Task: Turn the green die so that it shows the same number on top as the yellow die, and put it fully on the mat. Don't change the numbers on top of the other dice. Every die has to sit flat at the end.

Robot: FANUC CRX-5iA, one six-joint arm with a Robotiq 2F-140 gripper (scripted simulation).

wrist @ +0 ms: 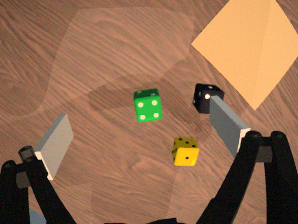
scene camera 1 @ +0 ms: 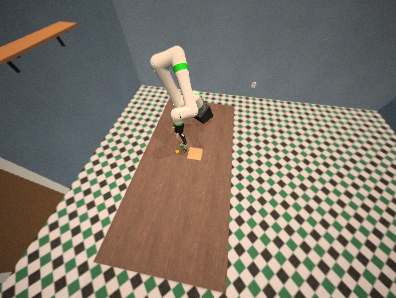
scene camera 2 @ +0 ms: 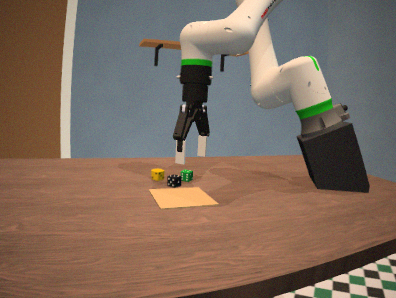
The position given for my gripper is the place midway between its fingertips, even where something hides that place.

I see my gripper (scene camera 2: 191,159), a mat (scene camera 2: 176,198) and a green die (wrist: 147,103).
My gripper is seen too in the wrist view (wrist: 138,117).
